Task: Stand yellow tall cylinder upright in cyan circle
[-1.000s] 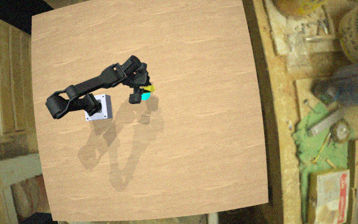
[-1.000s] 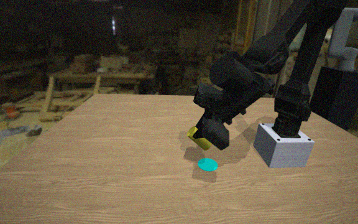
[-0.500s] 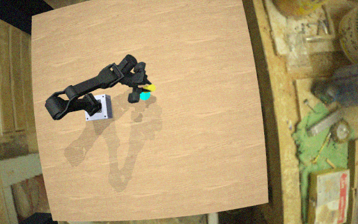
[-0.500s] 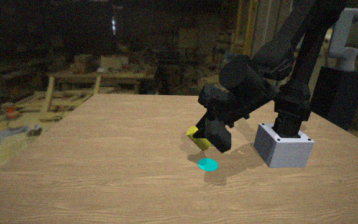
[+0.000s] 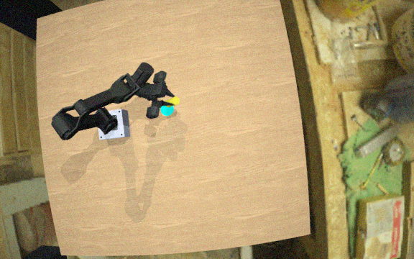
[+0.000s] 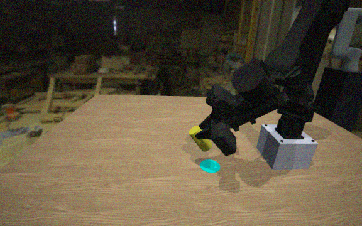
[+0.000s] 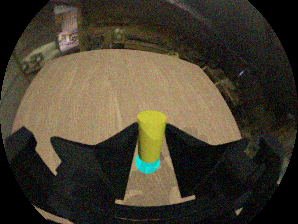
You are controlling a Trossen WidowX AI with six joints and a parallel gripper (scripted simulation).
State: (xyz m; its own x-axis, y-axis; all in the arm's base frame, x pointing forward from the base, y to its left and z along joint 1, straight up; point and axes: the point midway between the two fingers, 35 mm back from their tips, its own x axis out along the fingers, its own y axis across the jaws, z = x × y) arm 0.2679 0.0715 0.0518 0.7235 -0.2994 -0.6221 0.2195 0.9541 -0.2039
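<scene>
The cyan circle lies 50 mm behind my gripper tip, 20 mm to the right of it and 120 mm below it. Also, from my gripper tip: yellow cylinder 10 mm behind, 20 mm below.
</scene>
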